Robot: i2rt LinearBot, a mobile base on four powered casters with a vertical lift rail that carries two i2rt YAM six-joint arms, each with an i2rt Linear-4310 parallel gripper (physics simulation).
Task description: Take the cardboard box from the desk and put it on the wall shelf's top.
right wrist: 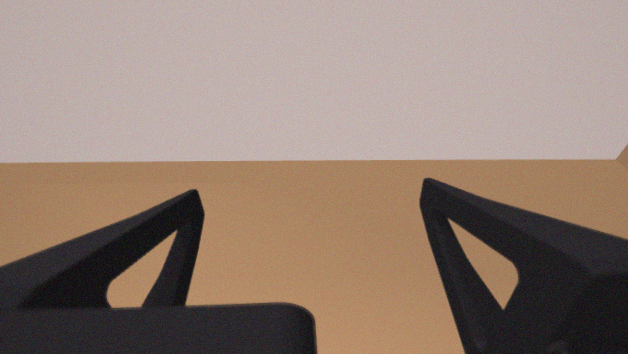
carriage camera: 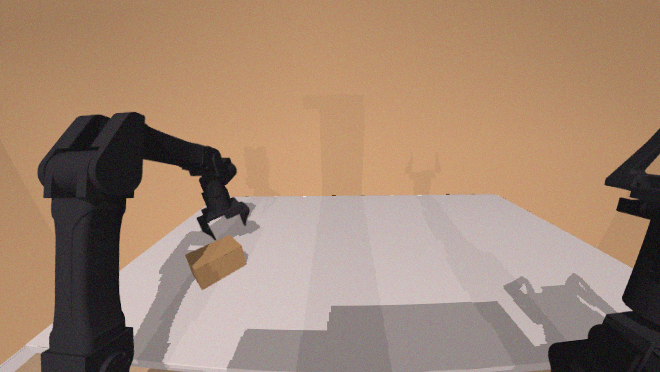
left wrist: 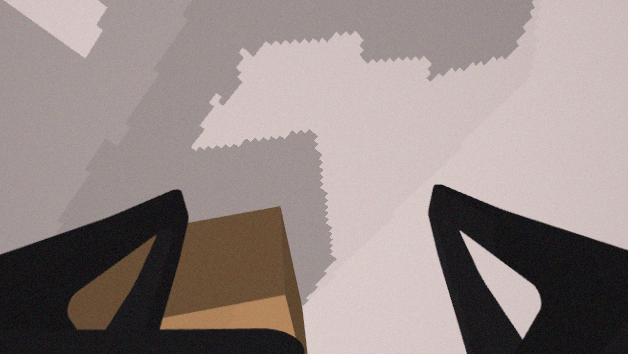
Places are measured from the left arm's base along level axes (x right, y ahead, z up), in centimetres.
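Pixels of known places: left gripper, fingertip midpoint: (carriage camera: 230,232) (left wrist: 307,201); right gripper, fingertip midpoint: (right wrist: 311,196).
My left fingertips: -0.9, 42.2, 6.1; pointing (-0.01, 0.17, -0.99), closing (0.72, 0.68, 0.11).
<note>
Behind a point stands the place of what it marks, as x, y, z.
The cardboard box (carriage camera: 220,264) {2.9, 28.7, 5.0} (left wrist: 232,262) {-0.8, 37.1, 4.7} sits on the white desk (carriage camera: 410,250) {57.5, 39.9, 0.4} (left wrist: 390,130) {2.3, 46.3, 0.4} (right wrist: 310,80), turned at an angle, at the left in the carriage view. My left gripper (carriage camera: 230,231) {-0.9, 42.2, 6.1} (left wrist: 307,201) {-0.9, 42.2, 6.1} is open and empty, pointing down just beyond the box's far edge in the carriage view. In the left wrist view the box lies low and left, partly behind the left-hand finger, with the gap between the fingers mostly over bare desk. My right gripper (right wrist: 311,196) {66.7, 4.0, 43.3} is open and empty; part of it shows at the carriage view's right edge. The wall shelf does not show.
A plain orange wall (carriage camera: 400,75) {63.3, 86.0, 57.4} (right wrist: 310,240) {64.2, 86.0, 102.5} rises behind the desk. The arms cast shadows on the desk and wall. My left arm (carriage camera: 90,250) {2.0, 7.4, 26.6} stands at the carriage view's left, and my right arm (carriage camera: 645,270) {64.5, 2.7, 27.5} is at its right edge.
</note>
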